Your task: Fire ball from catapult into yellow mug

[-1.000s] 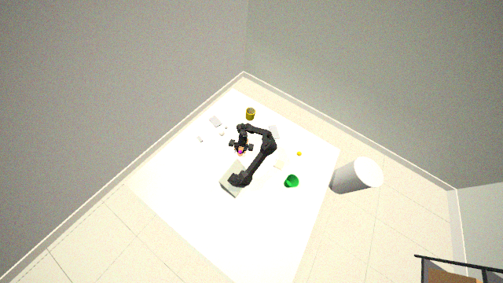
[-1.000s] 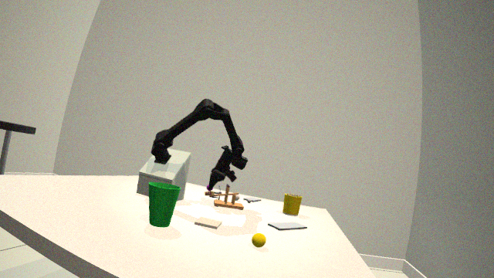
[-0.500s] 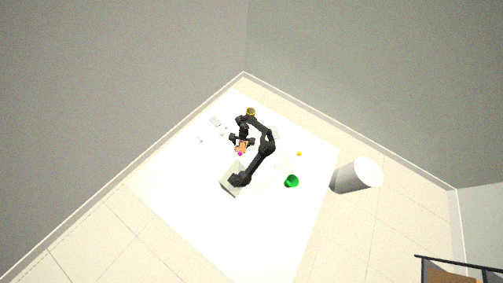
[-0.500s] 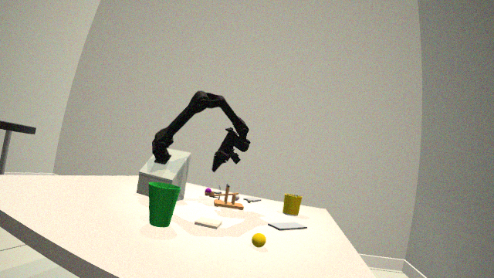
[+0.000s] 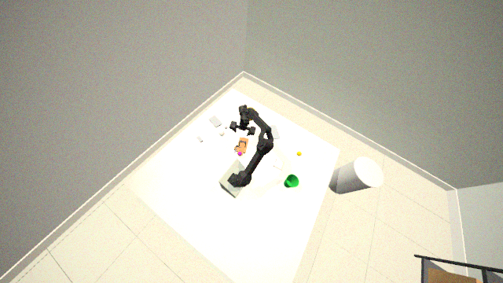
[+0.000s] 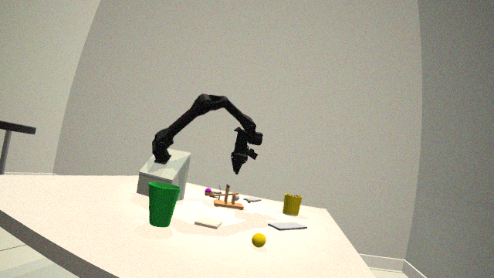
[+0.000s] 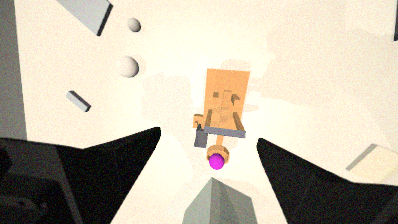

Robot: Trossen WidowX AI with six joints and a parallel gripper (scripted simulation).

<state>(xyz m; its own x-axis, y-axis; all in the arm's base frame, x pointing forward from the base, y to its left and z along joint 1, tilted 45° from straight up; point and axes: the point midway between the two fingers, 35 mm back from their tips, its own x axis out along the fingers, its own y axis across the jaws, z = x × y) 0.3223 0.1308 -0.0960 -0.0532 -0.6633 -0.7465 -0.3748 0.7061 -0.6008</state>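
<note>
My gripper tip is now 10 cm past the purple ball, 6 cm to the left of it and 11 cm above it. Also, from my gripper tip: yellow mug 30 cm ahead, 10 cm to the left, 14 cm below; catapult 4 cm behind, 3 cm to the right, 12 cm below; grey plate 30 cm ahead, 18 cm to the right, 16 cm below.
</note>
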